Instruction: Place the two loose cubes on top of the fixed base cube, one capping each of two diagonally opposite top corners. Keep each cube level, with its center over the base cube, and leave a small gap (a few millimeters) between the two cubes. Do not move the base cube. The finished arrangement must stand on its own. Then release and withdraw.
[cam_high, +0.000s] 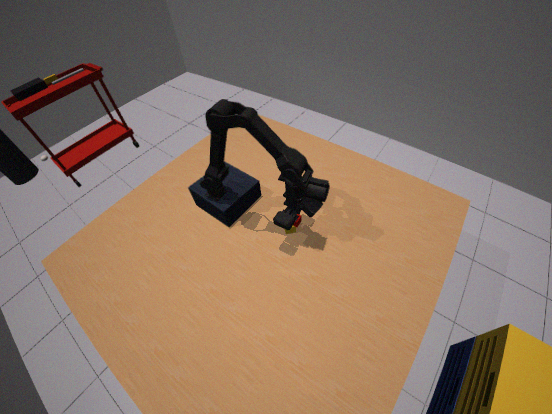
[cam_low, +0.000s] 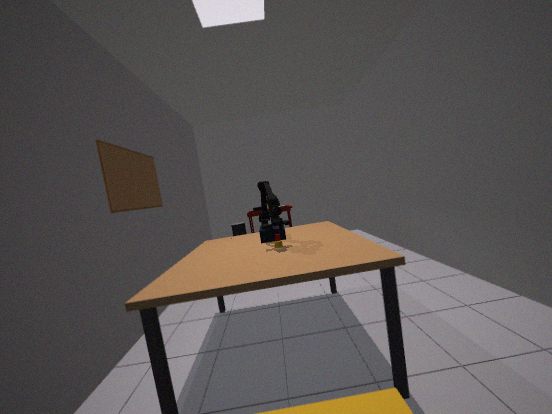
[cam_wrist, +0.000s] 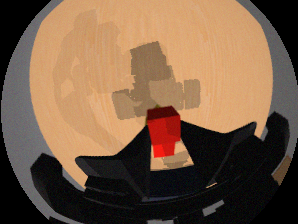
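My gripper tip is 20 mm past the yellow base cube and 60 mm above it. Also, from my gripper tip: red cube: right at my gripper tip.
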